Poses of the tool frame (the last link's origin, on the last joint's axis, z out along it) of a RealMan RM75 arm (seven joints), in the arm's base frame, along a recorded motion.
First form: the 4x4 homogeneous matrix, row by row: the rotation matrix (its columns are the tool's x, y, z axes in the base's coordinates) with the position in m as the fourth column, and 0 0 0 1 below. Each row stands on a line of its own.
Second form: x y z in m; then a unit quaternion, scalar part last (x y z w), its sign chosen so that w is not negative. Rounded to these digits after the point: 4 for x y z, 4 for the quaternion.
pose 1, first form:
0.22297 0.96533 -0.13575 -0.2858
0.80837 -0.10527 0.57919 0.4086
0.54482 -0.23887 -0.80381 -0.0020
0 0 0 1
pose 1, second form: -0.2858 0.4086 -0.0020 -0.7301 -0.6074 -0.1401 0.2801
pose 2, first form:
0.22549 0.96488 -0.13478 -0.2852
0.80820 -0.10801 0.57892 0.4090
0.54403 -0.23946 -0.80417 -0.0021
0 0 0 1
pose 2, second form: -0.2852 0.4090 -0.0021 -0.7310 -0.6064 -0.1400 0.2799
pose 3, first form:
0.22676 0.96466 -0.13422 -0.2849
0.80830 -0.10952 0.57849 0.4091
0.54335 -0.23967 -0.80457 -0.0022
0 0 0 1
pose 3, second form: -0.2849 0.4091 -0.0022 -0.7316 -0.6059 -0.1398 0.2796
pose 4, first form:
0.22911 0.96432 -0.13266 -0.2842
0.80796 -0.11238 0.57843 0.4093
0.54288 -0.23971 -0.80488 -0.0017
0 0 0 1
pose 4, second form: -0.2842 0.4093 -0.0017 -0.7325 -0.6049 -0.1400 0.2792
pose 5, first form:
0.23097 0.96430 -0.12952 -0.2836
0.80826 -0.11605 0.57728 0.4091
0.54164 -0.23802 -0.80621 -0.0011
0 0 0 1
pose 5, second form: -0.2836 0.4091 -0.0011 -0.7337 -0.6040 -0.1404 0.2778
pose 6, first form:
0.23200 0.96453 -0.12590 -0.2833
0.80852 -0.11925 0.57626 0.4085
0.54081 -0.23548 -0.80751 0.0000
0 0 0 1
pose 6, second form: -0.2833 0.4085 0.0000 -0.7346 -0.6034 -0.1412 0.2762
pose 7, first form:
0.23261 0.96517 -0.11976 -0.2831
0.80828 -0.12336 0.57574 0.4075
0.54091 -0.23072 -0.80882 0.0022
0 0 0 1
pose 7, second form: -0.2831 0.4075 0.0022 -0.7357 -0.6027 -0.1431 0.2741
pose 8, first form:
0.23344 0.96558 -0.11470 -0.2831
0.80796 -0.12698 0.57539 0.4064
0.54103 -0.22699 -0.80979 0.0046
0 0 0 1
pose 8, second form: -0.2831 0.4064 0.0046 -0.7366 -0.6019 -0.1447 0.2723
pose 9, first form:
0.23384 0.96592 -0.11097 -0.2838
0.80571 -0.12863 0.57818 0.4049
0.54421 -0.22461 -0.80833 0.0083
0 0 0 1
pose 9, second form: -0.2838 0.4049 0.0083 -0.7367 -0.6012 -0.1470 0.2724
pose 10, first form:
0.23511 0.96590 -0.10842 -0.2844
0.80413 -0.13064 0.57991 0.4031
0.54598 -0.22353 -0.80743 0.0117
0 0 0 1
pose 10, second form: -0.2844 0.4031 0.0117 -0.7371 -0.6003 -0.1484 0.2725
